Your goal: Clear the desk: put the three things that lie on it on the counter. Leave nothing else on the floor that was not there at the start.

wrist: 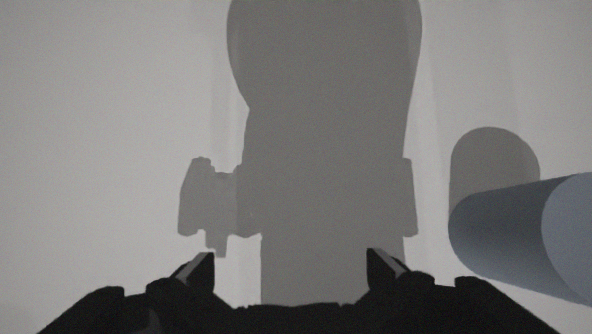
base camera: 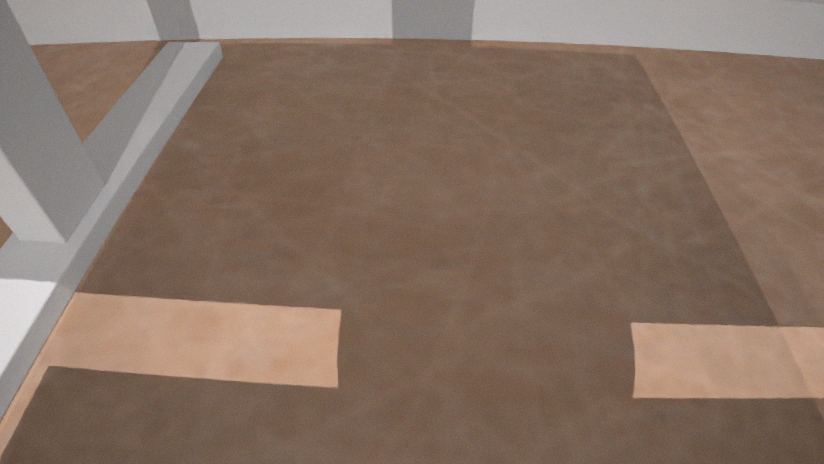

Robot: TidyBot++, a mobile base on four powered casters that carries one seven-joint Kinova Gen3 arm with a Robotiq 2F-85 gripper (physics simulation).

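Frame: origin at the arm's base, x ahead, y left, z up, level; metres.
Seen in the pictures: gripper, between the fingertips: (wrist: 291,266).
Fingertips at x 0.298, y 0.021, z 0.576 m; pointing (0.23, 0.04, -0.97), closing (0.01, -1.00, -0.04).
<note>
Offsets run from my fingertips to a thing's top centre. "*": to the spot under its first point. Level surfaces: height alone.
A blue-grey cylinder @[* dx +0.019, dy -0.101, dz +0.028 m] (wrist: 505,230) stands on the white desk top @[dz -0.023 m] (wrist: 100,125) at the right edge of the wrist view, partly cut off by the frame. My gripper (wrist: 291,266) is open and empty, above the desk top and to the left of the cylinder in the wrist view. Its two dark fingertips stand wide apart with bare desk surface and shadow showing between them. The other things on the desk and the counter do not show in these views.
In the base camera view, a grey-white desk leg @[* dx +0.114, dy +0.305, dz -0.878 m] (base camera: 51,155) rises at the left from a long foot bar (base camera: 132,144) on the brown floor @[dz -0.973 m] (base camera: 403,201). A pale wall base (base camera: 299,20) runs across the back.
</note>
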